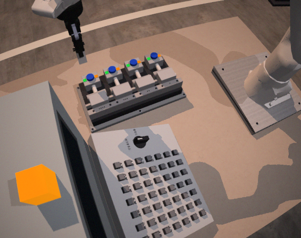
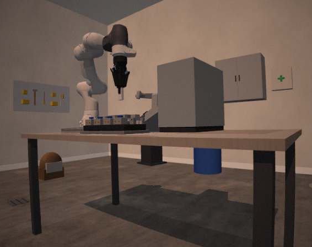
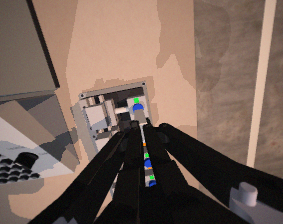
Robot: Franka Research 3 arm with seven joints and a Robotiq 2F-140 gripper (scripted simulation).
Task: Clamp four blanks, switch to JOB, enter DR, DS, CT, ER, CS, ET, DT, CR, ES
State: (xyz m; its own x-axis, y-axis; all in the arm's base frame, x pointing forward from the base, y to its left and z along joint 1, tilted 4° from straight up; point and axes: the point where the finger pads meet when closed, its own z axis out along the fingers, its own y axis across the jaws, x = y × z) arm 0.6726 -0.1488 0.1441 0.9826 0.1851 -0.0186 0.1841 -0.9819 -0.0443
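Now: the selector 130 mm behind my hand, 280 mm to the left of it and 90 mm below it. The rest, counted from my hand: key panel: 130 mm behind, 400 mm to the left, 140 mm below.
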